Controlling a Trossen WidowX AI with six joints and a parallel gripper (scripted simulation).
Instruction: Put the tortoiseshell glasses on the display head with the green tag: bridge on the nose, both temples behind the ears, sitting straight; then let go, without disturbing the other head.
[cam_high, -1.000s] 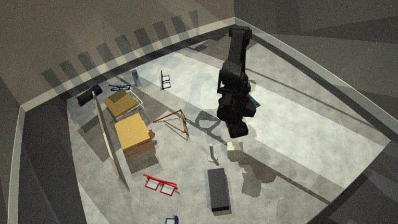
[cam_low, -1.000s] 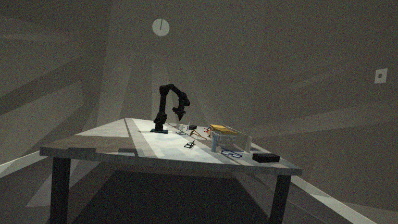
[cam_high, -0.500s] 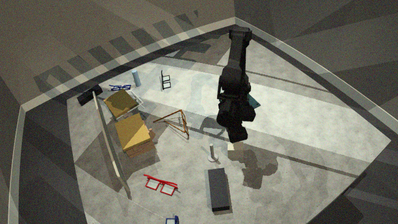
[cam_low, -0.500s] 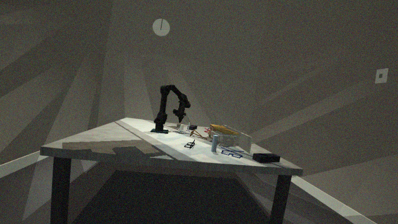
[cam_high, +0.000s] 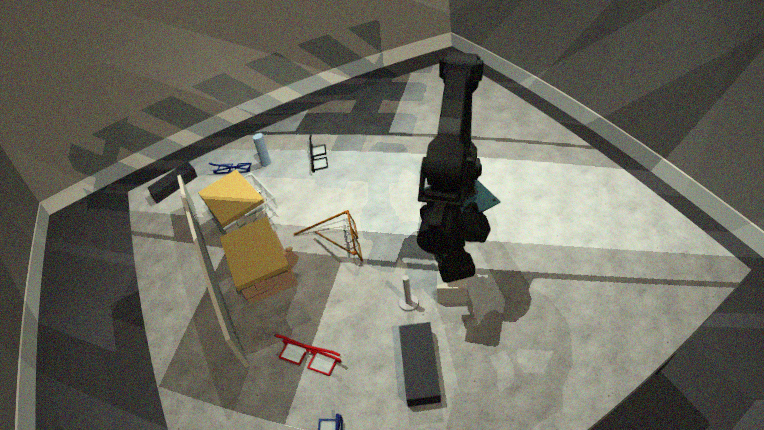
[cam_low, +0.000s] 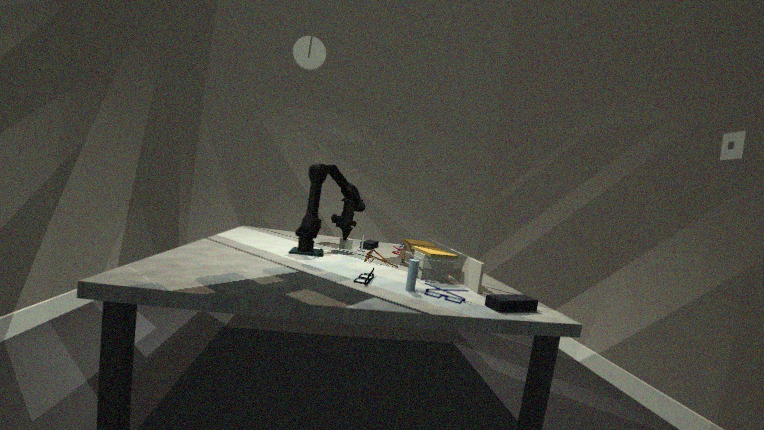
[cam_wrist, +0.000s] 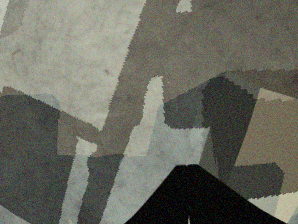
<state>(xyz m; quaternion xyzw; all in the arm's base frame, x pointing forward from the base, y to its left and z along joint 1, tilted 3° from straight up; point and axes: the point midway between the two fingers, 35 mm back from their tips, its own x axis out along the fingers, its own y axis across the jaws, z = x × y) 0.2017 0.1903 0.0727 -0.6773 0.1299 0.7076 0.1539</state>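
Now: the cream box 1 cm ahead of my gripper tip, 3 cm to the left of it and 2 cm below it. The rest, counted from my gripper tip: post 10 cm ahead, 1 cm to the right, 2 cm below; display head 29 cm ahead, 25 cm to the right, 1 cm above; long board 42 cm ahead, 37 cm to the right, 1 cm above.
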